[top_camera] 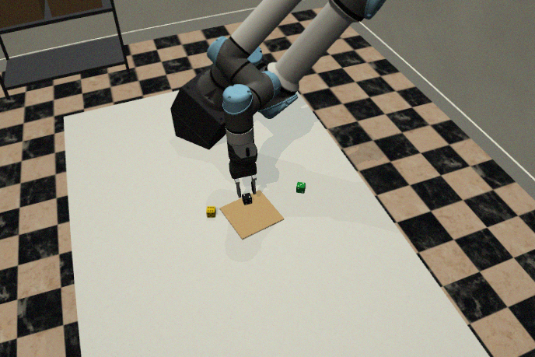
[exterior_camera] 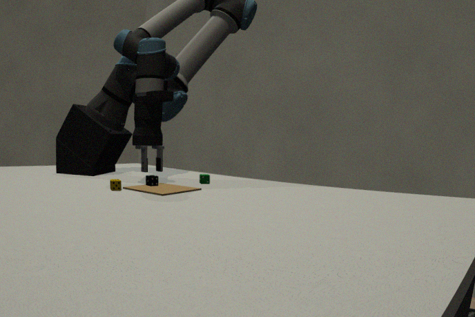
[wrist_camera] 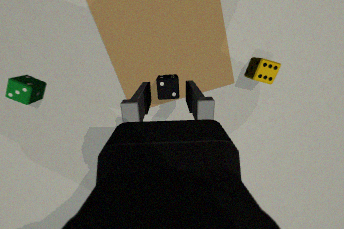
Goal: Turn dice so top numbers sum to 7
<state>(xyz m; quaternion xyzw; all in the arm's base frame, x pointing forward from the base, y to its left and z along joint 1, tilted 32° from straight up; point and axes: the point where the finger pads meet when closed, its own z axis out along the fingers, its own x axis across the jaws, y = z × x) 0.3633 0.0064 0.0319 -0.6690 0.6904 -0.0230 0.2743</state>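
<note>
The black die is 4 cm below my hand. From my hand the other things lie so: yellow die: 11 cm to the right, 4 cm below, 2 cm ahead; then tan mat: 6 cm below, 5 cm ahead; then green die: 17 cm to the left, 4 cm below, 1 cm behind.
</note>
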